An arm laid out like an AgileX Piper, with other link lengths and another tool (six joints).
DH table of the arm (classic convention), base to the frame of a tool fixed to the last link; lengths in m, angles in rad. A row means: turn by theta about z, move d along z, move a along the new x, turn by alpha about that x. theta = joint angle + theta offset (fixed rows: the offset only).
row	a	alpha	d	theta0
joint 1	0	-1.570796	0.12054	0
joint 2	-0.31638	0	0	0.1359
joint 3	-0.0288	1.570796	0	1.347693
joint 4	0	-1.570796	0.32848	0
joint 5	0	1.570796	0	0
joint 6	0.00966	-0.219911	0.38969	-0.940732
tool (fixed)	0	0	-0.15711	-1.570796
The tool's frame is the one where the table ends.
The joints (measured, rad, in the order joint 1, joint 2, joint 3, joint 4, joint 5, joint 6), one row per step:
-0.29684 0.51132 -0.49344 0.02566 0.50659 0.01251
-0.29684 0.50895 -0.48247 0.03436 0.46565 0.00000
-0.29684 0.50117 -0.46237 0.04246 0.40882 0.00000
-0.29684 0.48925 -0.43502 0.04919 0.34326 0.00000
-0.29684 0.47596 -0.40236 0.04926 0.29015 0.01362
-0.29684 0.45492 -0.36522 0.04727 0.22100 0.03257
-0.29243 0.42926 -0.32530 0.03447 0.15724 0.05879
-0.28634 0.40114 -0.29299 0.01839 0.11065 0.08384
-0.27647 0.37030 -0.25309 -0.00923 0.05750 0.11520
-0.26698 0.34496 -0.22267 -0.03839 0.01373 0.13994
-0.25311 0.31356 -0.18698 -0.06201 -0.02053 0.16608
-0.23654 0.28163 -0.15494 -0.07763 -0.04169 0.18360
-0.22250 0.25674 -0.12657 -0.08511 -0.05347 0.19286
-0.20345 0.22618 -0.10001 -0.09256 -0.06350 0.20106
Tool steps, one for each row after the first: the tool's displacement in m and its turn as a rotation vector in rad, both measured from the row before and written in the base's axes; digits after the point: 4 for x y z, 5 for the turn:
0.0027 0.0000 0.0040 -0.01205 -0.03030 0.00445
0.0021 -0.0005 0.0039 -0.00516 -0.04492 -0.00174
0.0011 -0.0006 0.0033 -0.00810 -0.04987 -0.00273
-0.0005 -0.0008 -0.0023 0.00280 -0.03585 -0.00655
-0.0017 -0.0008 0.0011 0.00025 -0.05522 -0.00803
-0.0027 0.0007 -0.0002 -0.00197 -0.05086 -0.00325
-0.0034 0.0019 0.0008 -0.00377 -0.04301 0.00135
-0.0034 0.0033 -0.0011 -0.00881 -0.04333 0.00690
-0.0026 0.0037 0.0006 -0.01464 -0.03609 0.00979
-0.0030 0.0053 -0.0033 -0.00519 -0.02958 0.01558
-0.0027 0.0059 -0.0043 -0.00317 -0.02081 0.01851
-0.0018 0.0047 -0.0065 -0.00009 -0.00842 0.01536
-0.0021 0.0061 -0.0044 -0.00217 -0.01380 0.02039

